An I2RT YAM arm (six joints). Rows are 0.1 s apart.
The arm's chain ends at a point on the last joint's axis. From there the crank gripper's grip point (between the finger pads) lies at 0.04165 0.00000 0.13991 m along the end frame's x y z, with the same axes.
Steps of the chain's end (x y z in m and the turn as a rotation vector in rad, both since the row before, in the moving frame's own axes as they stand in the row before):
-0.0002, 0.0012, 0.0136, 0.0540, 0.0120, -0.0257
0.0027, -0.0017, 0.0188, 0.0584, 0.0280, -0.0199
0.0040, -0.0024, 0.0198, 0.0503, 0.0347, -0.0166
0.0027, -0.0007, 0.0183, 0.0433, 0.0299, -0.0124
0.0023, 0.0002, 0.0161, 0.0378, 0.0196, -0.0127
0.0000, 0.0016, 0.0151, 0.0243, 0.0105, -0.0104
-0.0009, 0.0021, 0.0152, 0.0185, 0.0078, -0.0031
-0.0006, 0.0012, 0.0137, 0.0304, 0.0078, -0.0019
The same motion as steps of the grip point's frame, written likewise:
0.0014, -0.0074, 0.0129, 0.0540, 0.0120, -0.0257
0.0065, -0.0107, 0.0173, 0.0584, 0.0280, -0.0199
0.0088, -0.0101, 0.0181, 0.0503, 0.0347, -0.0166
0.0068, -0.0073, 0.0169, 0.0433, 0.0299, -0.0124
0.0050, -0.0056, 0.0151, 0.0378, 0.0196, -0.0127
0.0014, -0.0022, 0.0146, 0.0243, 0.0105, -0.0104
0.0002, -0.0006, 0.0148, 0.0185, 0.0078, -0.0031
0.0005, -0.0031, 0.0133, 0.0304, 0.0078, -0.0019

